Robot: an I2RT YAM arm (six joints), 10 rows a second.
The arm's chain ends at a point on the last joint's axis. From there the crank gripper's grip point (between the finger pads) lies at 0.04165 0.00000 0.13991 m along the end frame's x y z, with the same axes.
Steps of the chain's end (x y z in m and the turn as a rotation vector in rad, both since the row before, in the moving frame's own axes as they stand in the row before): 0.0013 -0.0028 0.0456 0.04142 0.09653 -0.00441; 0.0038 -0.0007 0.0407 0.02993 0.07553 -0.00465; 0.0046 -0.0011 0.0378 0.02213 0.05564 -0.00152; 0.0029 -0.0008 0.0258 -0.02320 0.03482 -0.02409; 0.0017 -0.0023 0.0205 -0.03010 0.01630 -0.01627; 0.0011 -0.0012 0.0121 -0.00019 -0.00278 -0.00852
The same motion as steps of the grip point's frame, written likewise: 0.0146 -0.0087 0.0408 0.04142 0.09653 -0.00441; 0.0142 -0.0051 0.0371 0.02993 0.07553 -0.00465; 0.0123 -0.0042 0.0352 0.02213 0.05564 -0.00152; 0.0078 0.0014 0.0242 -0.02320 0.03482 -0.02409; 0.0040 0.0012 0.0197 -0.03010 0.01630 -0.01627; 0.0007 -0.0015 0.0122 -0.00019 -0.00278 -0.00852
